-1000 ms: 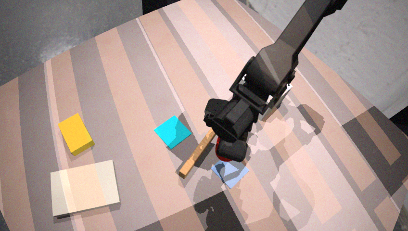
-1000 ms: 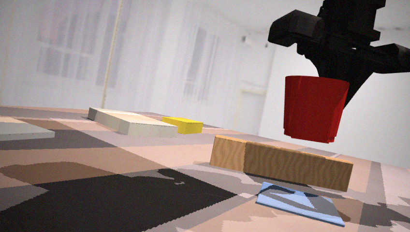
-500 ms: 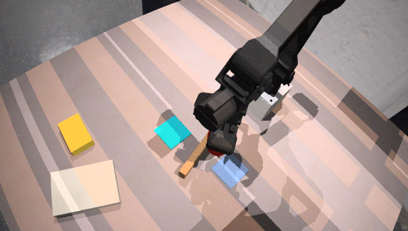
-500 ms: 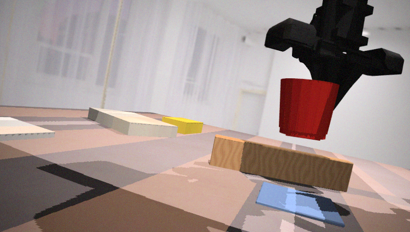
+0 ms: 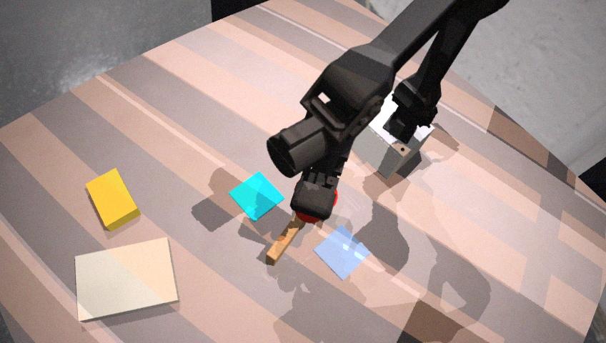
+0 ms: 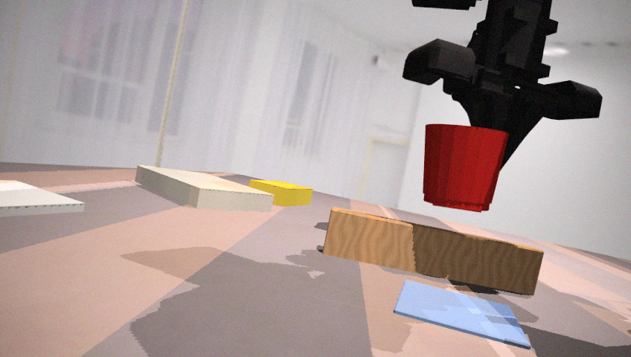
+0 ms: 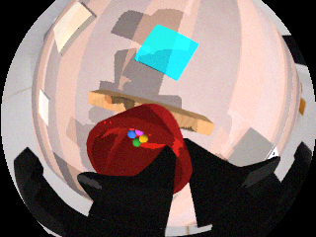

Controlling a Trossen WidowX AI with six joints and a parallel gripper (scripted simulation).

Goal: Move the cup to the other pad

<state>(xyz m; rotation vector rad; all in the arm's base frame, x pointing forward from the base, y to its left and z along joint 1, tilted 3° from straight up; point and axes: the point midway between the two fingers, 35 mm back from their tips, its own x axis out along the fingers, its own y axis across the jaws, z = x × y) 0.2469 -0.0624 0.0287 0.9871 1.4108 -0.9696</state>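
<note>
Right now my gripper tip is 4 cm short of the cyan pad, 10 cm to the left of it and 11 cm above it. From my gripper tip the other things lie so: long wooden bar: 4 cm ahead, 9 cm below; then light blue pad: 3 cm ahead, 11 cm to the left, 11 cm below; then red cup: 3 cm ahead, 1 cm to the left.
</note>
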